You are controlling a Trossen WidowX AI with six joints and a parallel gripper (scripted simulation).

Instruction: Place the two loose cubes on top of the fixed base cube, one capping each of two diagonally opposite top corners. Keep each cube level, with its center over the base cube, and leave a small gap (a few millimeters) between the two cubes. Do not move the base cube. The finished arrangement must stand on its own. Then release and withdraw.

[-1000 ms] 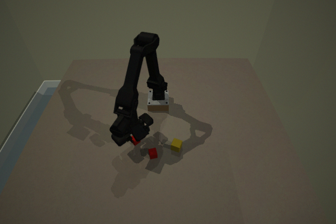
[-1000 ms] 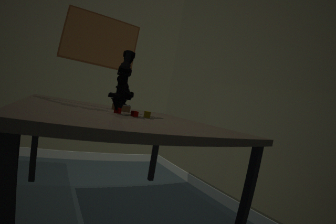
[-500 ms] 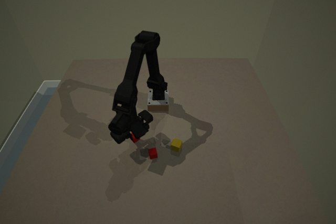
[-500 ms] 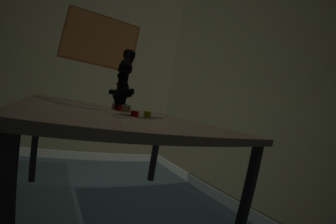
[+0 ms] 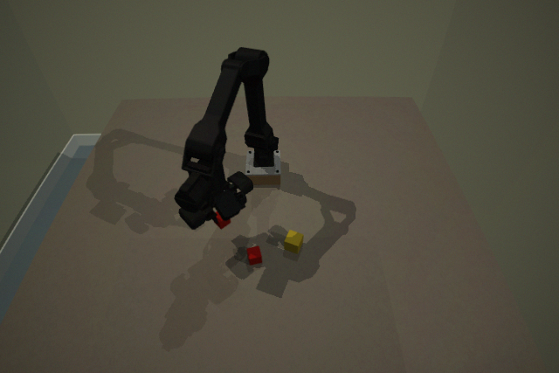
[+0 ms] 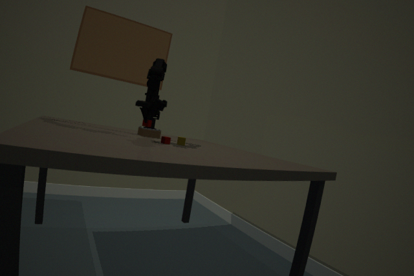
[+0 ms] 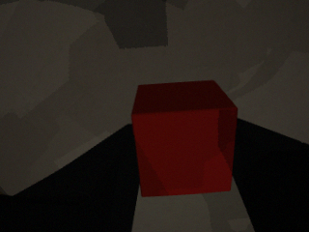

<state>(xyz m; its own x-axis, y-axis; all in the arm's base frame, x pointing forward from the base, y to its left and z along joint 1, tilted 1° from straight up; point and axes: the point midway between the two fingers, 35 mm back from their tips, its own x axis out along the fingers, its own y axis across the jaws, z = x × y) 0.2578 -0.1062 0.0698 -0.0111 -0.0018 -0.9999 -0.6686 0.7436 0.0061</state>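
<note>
The yellow base cube lies 30 mm ahead of my gripper tip, 190 mm to the left of it and 60 mm below it.
</note>
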